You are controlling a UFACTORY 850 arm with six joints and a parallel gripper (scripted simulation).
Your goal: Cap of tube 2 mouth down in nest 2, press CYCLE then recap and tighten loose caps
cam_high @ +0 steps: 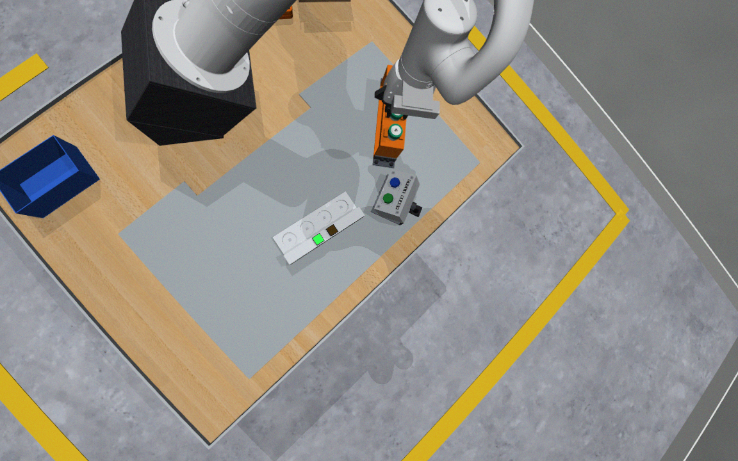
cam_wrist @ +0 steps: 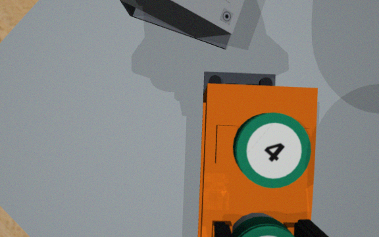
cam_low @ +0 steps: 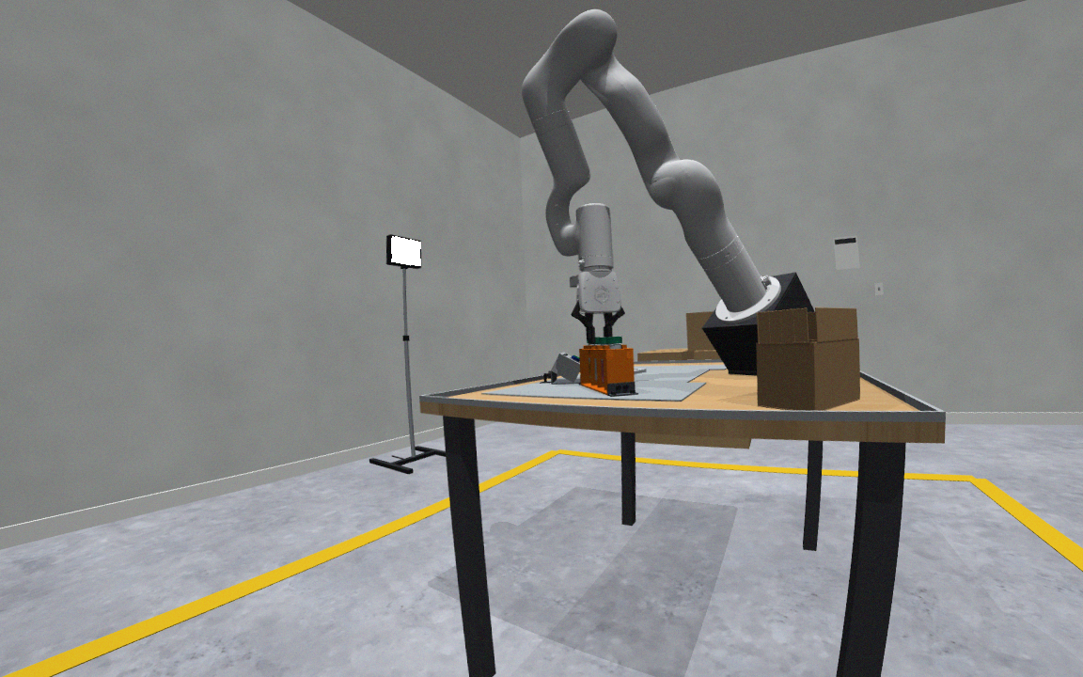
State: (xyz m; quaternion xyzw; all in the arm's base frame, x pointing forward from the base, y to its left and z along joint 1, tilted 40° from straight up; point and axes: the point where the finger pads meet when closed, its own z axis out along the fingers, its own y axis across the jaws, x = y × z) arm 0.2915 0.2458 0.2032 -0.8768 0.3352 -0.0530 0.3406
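Right now my hand is 4 cm past the green-rimmed cap, 3 cm to the right of it and 1 cm above it. The rest, counted from my hand: blue cycle key (14 cm ahead, 9 cm to the right, 6 cm below); then key housing (17 cm ahead, 10 cm to the right, 7 cm below); then green ready key (17 cm ahead, 12 cm to the right, 6 cm below).
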